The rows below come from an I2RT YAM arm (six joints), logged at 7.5 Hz.
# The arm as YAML. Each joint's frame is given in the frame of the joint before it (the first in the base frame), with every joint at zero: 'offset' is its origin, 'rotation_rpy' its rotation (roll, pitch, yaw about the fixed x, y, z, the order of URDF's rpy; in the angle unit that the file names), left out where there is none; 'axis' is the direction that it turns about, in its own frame. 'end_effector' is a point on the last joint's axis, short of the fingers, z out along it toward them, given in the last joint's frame.
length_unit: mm
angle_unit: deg
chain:
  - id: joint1
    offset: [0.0, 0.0, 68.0]
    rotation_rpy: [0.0, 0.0, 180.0]
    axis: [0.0, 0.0, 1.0]
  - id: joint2
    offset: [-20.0, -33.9, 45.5]
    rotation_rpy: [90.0, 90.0, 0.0]
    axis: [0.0, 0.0, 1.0]
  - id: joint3
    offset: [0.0, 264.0, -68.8]
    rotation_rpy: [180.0, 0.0, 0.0]
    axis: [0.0, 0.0, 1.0]
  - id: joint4
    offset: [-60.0, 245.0, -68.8]
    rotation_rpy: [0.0, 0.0, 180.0]
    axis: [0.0, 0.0, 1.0]
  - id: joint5
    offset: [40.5, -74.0, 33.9]
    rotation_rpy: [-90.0, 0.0, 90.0]
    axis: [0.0, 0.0, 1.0]
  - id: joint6
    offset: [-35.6, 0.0, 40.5]
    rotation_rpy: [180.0, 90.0, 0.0]
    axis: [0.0, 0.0, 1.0]
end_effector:
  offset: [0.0, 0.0, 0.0]
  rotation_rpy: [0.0, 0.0, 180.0]
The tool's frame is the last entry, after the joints.
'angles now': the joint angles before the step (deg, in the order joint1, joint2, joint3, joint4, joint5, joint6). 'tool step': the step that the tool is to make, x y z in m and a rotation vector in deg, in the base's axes. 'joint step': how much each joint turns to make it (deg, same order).
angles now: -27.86, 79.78, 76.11, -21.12, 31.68, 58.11
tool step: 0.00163, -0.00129, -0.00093, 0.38, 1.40, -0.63
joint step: 0.00, 0.77, 0.92, -1.56, 0.70, -0.02
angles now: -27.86, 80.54, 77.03, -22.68, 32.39, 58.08
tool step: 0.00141, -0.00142, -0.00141, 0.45, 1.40, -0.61
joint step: -0.05, 0.74, 0.82, -1.54, 0.62, 0.03
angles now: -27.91, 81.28, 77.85, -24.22, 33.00, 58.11
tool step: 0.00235, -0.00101, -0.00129, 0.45, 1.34, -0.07
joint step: 0.06, 0.82, 0.87, -1.35, 0.22, -0.17
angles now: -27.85, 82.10, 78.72, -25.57, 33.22, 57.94
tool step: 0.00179, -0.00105, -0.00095, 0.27, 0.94, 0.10
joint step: -0.02, 0.61, 0.60, -0.79, 0.00, -0.28
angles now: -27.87, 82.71, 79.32, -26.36, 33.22, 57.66
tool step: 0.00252, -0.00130, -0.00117, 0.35, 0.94, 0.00
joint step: 0.01, 0.80, 0.76, -0.88, 0.08, -0.13
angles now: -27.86, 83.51, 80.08, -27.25, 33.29, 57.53
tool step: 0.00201, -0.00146, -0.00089, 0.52, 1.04, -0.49
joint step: -0.02, 0.86, 1.01, -1.46, 0.41, 0.26
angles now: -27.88, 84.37, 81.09, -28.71, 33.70, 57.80
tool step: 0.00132, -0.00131, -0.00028, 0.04, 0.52, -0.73
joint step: -0.03, 0.58, 0.64, -0.68, 0.70, 0.24
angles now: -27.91, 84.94, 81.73, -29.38, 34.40, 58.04
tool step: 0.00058, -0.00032, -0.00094, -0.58, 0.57, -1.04
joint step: 0.12, 0.23, 0.01, 0.01, 1.40, -0.04
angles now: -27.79, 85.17, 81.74, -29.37, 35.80, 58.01
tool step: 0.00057, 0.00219, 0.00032, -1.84, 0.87, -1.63
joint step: 0.64, -0.09, -0.30, 0.67, 3.01, -0.62
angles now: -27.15, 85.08, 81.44, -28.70, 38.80, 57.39
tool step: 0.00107, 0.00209, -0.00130, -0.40, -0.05, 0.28
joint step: 0.43, -0.16, -0.60, 0.82, 0.31, -0.26
